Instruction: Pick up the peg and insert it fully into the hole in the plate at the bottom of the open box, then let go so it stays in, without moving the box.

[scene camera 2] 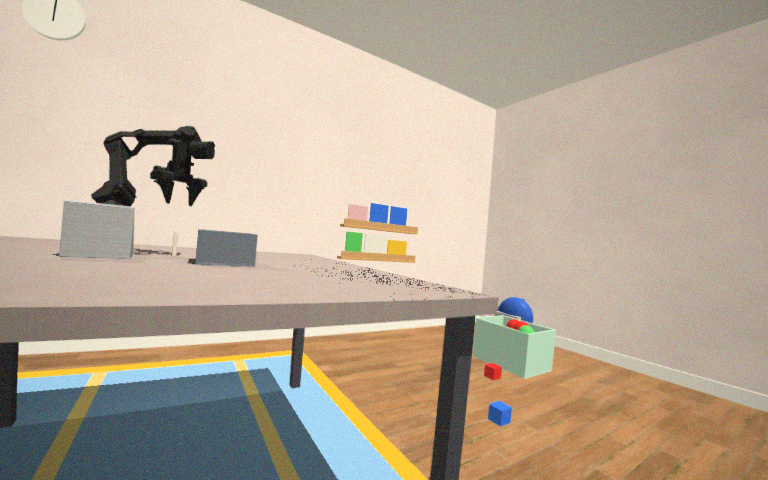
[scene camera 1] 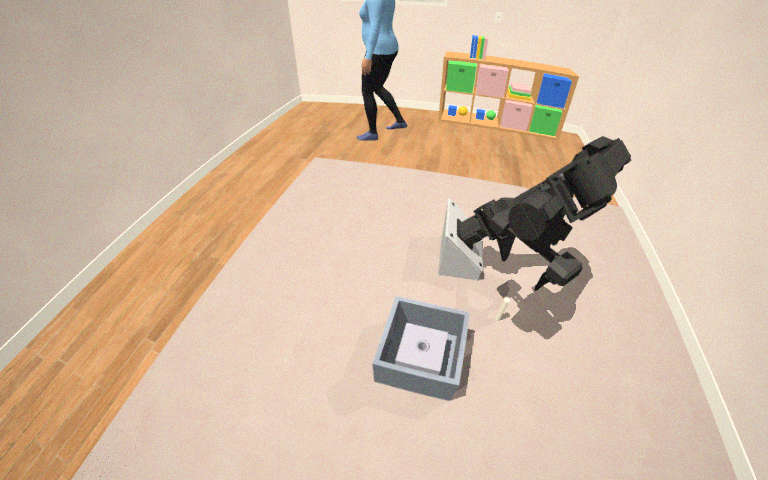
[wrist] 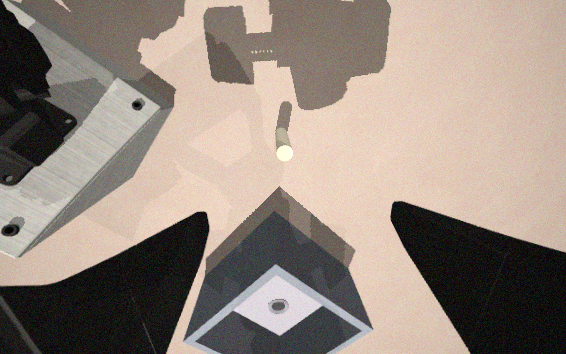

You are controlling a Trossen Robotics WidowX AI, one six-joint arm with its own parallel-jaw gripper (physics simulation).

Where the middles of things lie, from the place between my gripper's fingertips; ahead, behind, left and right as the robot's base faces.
Right now the blue-grey box [scene camera 1: 443, 386] is 18 cm to the right of my hand, 12 cm below it and 12 cm ahead of it. Also, from my hand: plate [scene camera 1: 421, 348]: 18 cm to the right, 14 cm below, 12 cm ahead.
